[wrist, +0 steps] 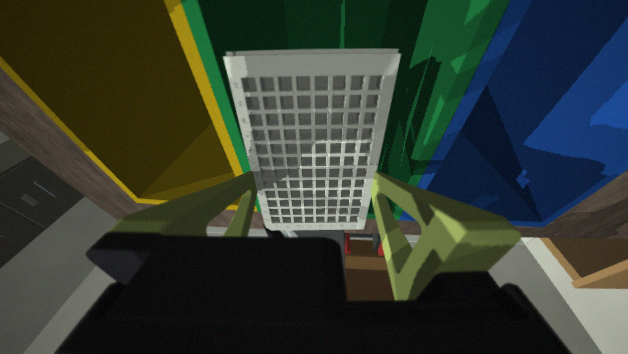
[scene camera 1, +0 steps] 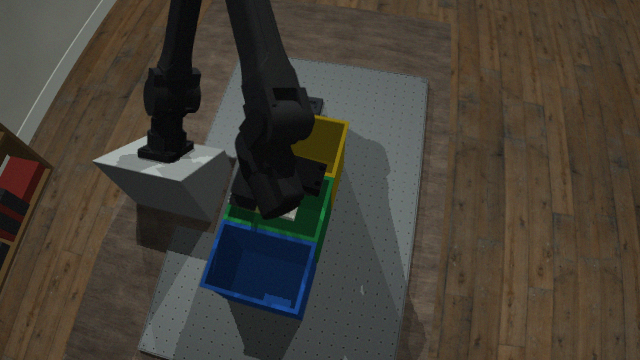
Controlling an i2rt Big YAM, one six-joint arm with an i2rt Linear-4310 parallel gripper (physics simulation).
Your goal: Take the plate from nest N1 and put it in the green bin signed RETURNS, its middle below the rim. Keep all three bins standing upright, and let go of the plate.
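Seen in the pictures: gripper, fingertip midpoint: (wrist: 314, 177); arm's base at its link origin: (scene camera 1: 166, 152).
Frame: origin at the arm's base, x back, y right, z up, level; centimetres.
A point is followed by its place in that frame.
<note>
The white plate (wrist: 314, 150) {x -27.5, y 6.8, z 6.0 cm} (scene camera 1: 289, 214) {x -31.4, y 10.5, z 5.1 cm} with a grid of square wells is held by its two long sides between the fingers of my gripper (wrist: 314, 177) {x -25.1, y 6.6, z 5.9 cm}. In scene camera 1 the arm's wrist hides most of the plate and the fingertips. The plate is over the opening of the green bin (wrist: 330, 22) {x -32.5, y 7.5, z -12.4 cm} (scene camera 1: 311, 210); how deep it stands relative to the rim is hard to tell. The green bin stands upright between the yellow bin (scene camera 1: 325, 142) {x -33.8, y -10.7, z -3.6 cm} (wrist: 115, 95) {x -29.8, y -10.9, z 0.7 cm} and the blue bin (scene camera 1: 255, 265) {x -23.6, y 17.6, z -12.4 cm} (wrist: 530, 125) {x -24.9, y 26.5, z -1.7 cm}, which also stand upright. The RETURNS sign and nest N1 cannot be made out.
The three bins stand in a row, close together, on the perforated grey board (scene camera 1: 370, 225) {x -46.8, y 3.4, z -12.6 cm}. The arm's light grey pedestal (scene camera 1: 175, 192) {x -6.6, y 9.5, z 1.9 cm} stands left of the bins. A dark block (scene camera 1: 316, 105) {x -28.4, y -25.8, z -11.4 cm} shows behind the yellow bin. A bookshelf (scene camera 1: 44, 161) is at the far left.
</note>
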